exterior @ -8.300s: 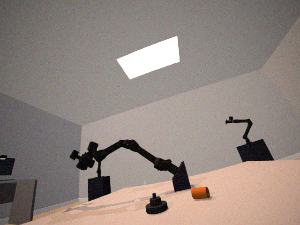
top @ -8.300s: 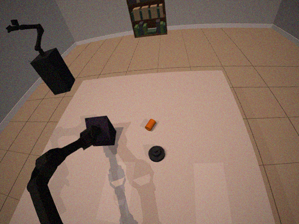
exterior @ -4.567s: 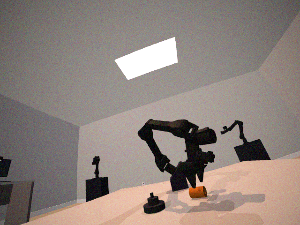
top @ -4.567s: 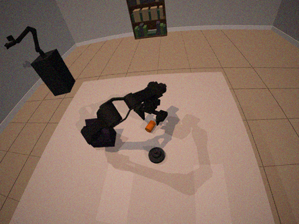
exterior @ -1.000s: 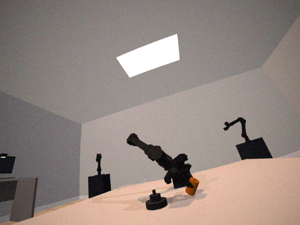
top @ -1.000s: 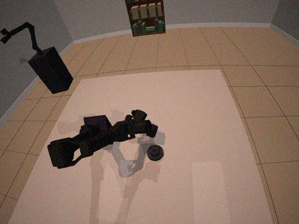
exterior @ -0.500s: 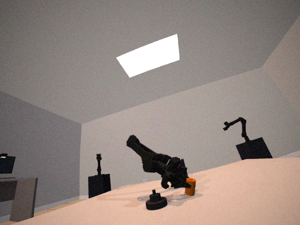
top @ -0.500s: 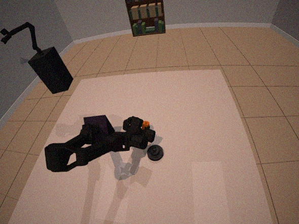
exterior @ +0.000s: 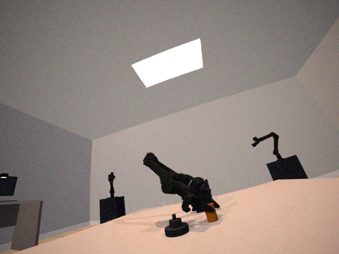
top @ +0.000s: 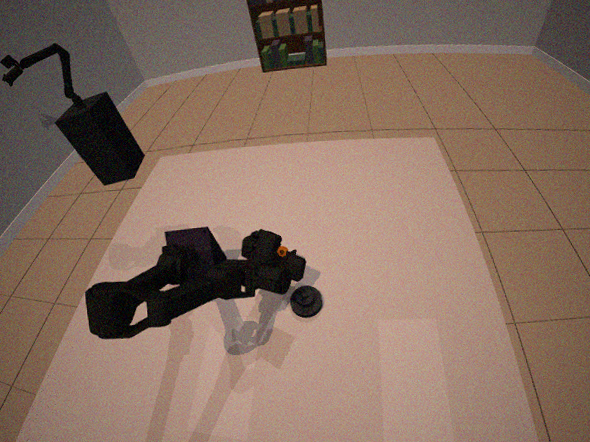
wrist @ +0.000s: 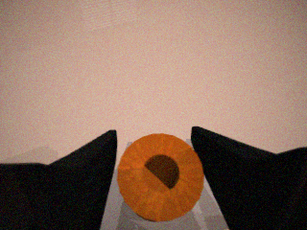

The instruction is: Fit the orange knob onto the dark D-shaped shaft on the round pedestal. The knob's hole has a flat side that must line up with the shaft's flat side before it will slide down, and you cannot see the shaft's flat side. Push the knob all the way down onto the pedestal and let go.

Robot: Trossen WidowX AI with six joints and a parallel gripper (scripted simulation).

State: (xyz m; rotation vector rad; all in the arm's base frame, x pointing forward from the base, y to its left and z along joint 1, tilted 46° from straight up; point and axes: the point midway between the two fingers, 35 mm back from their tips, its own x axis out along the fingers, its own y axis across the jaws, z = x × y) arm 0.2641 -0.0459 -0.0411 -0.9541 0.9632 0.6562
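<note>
Right now the orange knob is 2 cm behind my gripper tip, 2 cm to the right of it and 1 cm below it. From my gripper tip the other things lie so: round pedestal 3 cm ahead, 16 cm to the right, 1 cm below.
</note>
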